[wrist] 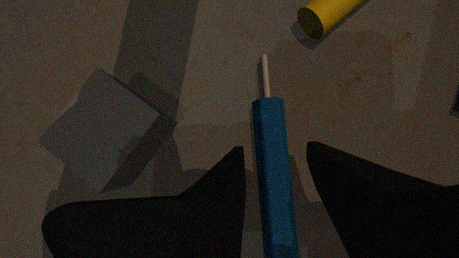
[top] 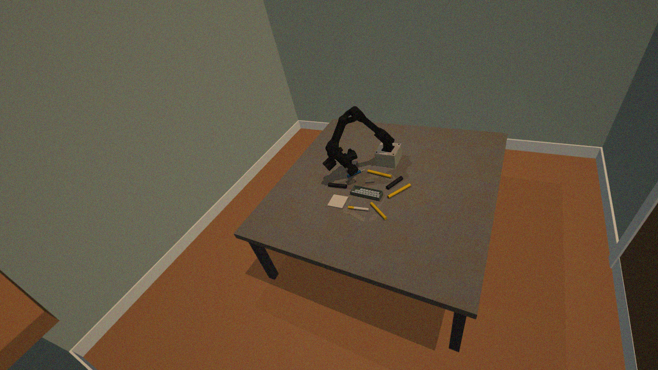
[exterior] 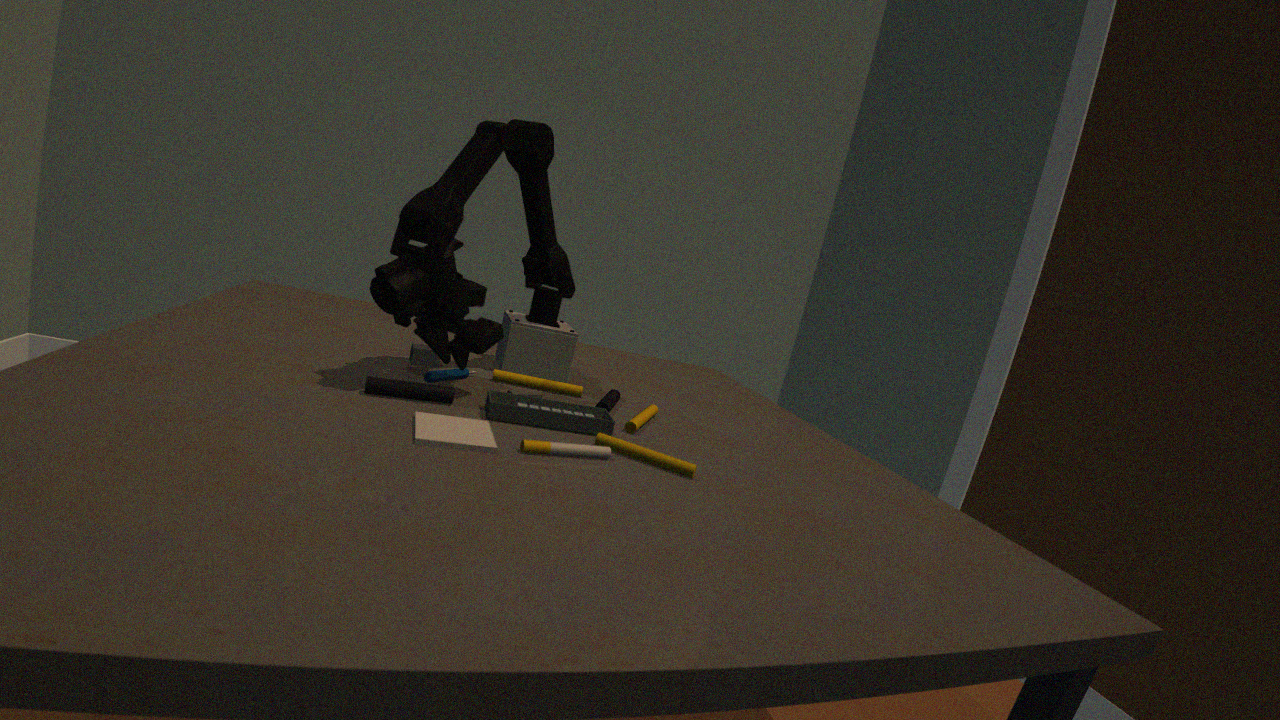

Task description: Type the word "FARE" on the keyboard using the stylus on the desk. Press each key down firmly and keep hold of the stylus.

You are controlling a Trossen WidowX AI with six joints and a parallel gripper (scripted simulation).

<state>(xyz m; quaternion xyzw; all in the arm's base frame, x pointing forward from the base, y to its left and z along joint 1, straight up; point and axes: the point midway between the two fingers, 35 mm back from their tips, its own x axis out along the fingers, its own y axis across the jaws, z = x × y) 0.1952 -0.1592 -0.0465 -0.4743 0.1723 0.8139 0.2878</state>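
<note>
My gripper tip is now 1 cm past the blue stylus, 1 cm to the right of it and 1 cm above it. Also, from my gripper tip: white card (27 cm ahead, 1 cm to the left, 2 cm below); white-and-yellow stick (28 cm ahead, 14 cm to the left, 1 cm below).
</note>
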